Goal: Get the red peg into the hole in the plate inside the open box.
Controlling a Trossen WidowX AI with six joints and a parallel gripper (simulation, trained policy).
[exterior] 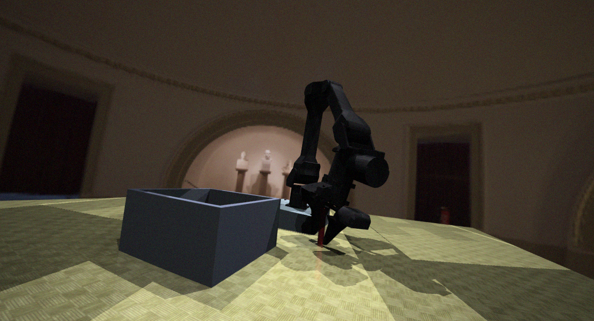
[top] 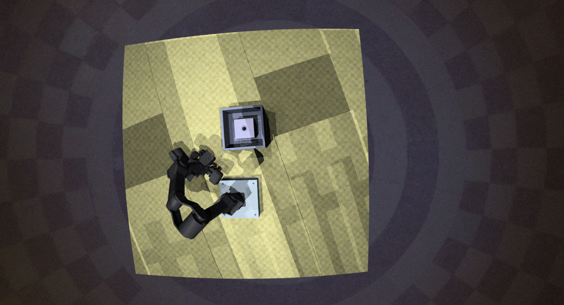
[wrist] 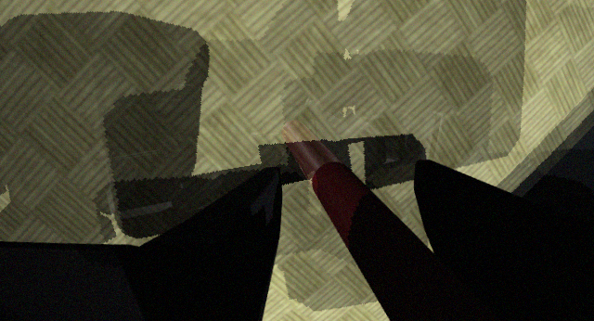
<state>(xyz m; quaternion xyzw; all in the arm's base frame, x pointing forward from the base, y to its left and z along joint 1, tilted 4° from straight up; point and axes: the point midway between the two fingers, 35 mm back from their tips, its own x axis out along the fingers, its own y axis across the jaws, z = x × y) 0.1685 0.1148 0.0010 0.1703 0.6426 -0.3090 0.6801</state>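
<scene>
Right now my gripper tip is 160 mm short of the grey plate, 170 mm to the left of it and 40 mm below it. From my gripper tip the other things lie so: dark blue box (160 mm ahead, 170 mm to the right, 20 mm above); then red peg (30 mm above).
</scene>
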